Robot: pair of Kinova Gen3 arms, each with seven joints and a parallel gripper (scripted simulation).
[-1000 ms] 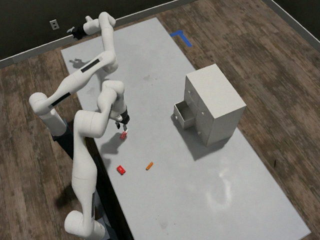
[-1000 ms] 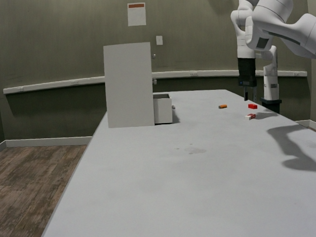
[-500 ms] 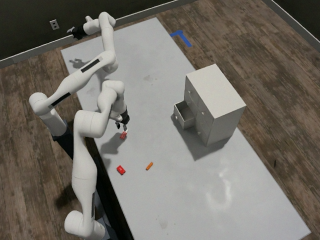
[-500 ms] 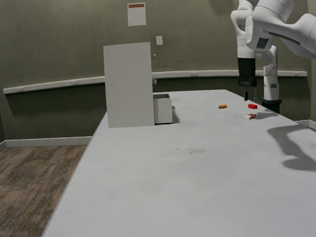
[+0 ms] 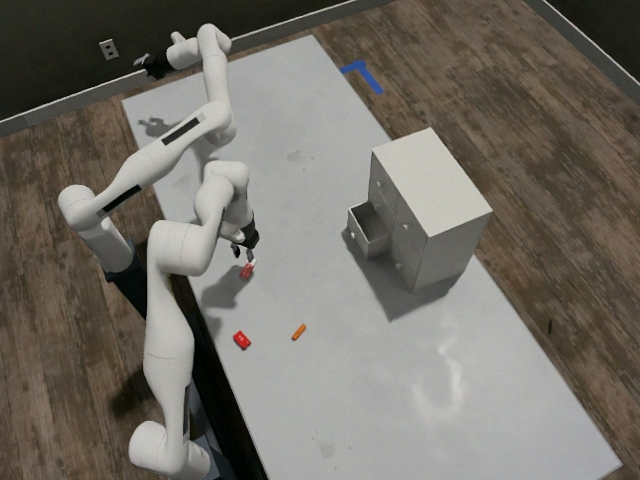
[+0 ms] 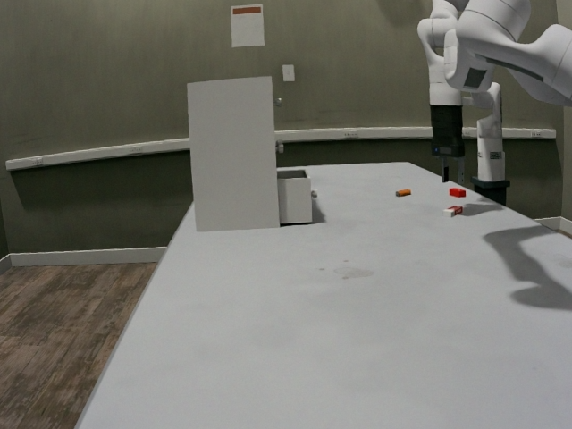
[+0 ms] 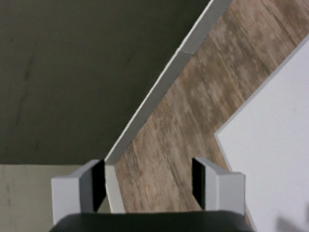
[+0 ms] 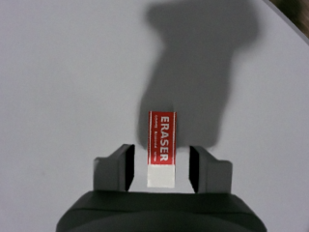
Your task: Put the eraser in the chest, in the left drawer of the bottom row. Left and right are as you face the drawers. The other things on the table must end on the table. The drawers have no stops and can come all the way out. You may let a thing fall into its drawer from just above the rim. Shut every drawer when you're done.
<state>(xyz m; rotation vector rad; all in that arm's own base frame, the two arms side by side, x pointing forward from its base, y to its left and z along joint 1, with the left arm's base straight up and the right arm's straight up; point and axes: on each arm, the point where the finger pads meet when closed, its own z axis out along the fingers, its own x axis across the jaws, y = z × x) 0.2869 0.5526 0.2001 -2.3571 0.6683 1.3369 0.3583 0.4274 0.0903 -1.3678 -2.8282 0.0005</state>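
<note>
Now: the eraser 80 mm below my right hand. The rest, counted from my right hand: orange battery 50 mm ahead, 250 mm to the right, 80 mm below.
</note>
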